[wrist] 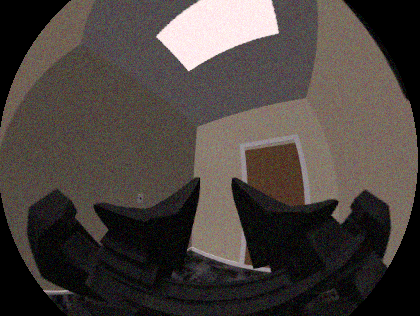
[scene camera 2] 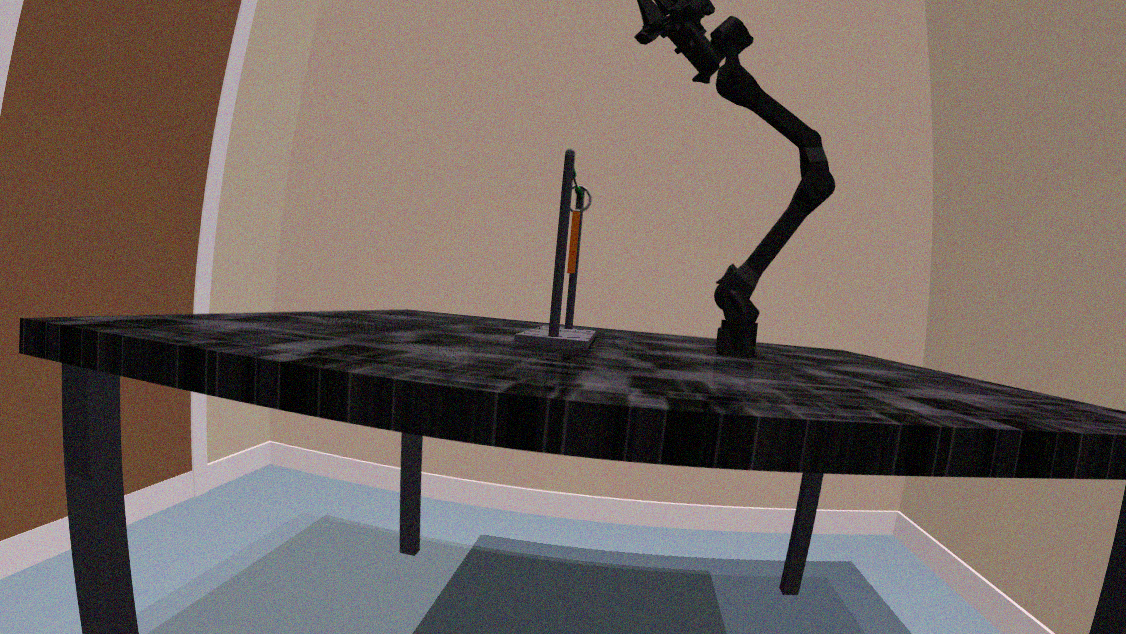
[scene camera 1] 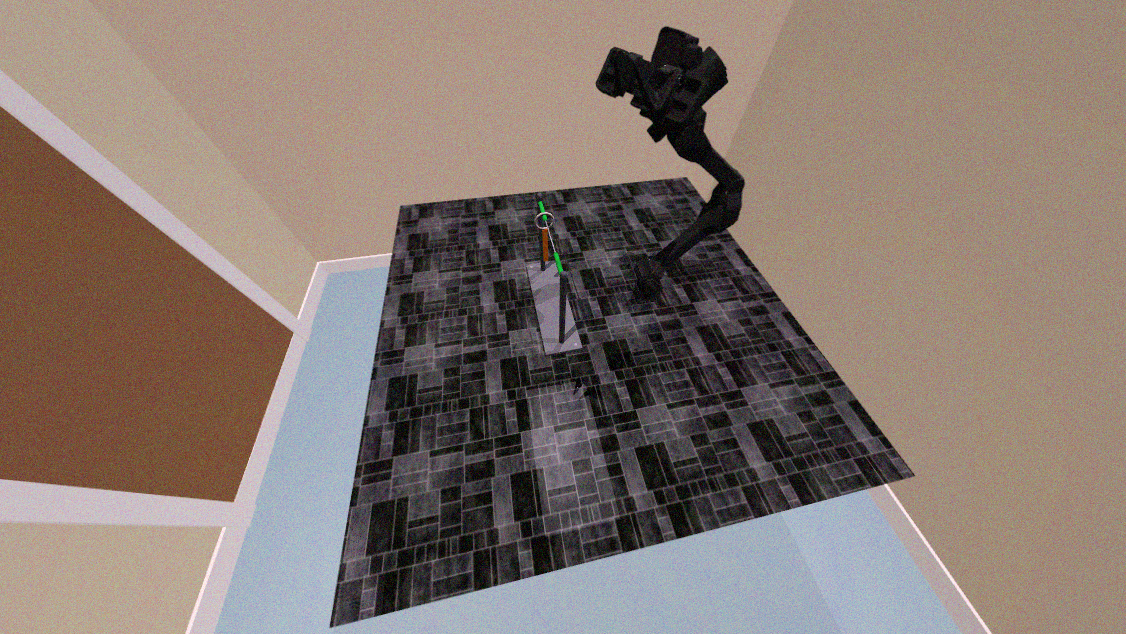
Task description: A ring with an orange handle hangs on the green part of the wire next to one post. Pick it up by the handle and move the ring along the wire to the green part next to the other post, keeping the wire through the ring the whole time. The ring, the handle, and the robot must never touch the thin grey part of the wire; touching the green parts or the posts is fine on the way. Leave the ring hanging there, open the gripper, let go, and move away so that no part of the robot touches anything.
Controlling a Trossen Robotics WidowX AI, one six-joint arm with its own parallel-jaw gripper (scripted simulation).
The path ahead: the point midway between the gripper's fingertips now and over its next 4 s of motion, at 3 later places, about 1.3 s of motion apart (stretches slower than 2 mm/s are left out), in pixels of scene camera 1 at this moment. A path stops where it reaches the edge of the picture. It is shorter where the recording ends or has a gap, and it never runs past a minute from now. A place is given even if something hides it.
My gripper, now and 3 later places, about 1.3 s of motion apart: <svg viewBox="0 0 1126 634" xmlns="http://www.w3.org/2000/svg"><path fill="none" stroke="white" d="M625 56L557 229L559 252L540 255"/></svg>
